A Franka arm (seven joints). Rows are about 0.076 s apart.
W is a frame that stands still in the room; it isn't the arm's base.
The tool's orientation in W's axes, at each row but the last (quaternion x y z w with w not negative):
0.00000, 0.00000, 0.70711, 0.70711
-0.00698, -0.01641, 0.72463, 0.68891
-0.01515, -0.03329, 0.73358, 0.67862
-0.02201, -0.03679, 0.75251, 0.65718
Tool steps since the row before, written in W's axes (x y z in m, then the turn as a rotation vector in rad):
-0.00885, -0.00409, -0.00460, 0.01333, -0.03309, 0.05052
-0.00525, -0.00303, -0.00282, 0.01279, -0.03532, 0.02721
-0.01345, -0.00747, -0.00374, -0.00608, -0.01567, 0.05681
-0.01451, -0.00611, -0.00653, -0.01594, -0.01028, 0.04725
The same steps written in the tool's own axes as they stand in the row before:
-0.00409, 0.00885, -0.00460, -0.03309, -0.01333, 0.05052
-0.00279, 0.00549, -0.00260, -0.03558, -0.01190, 0.02727
-0.00648, 0.01421, -0.00261, -0.01384, 0.00331, 0.05751
-0.00419, 0.01569, -0.00516, -0.00731, 0.01313, 0.04865

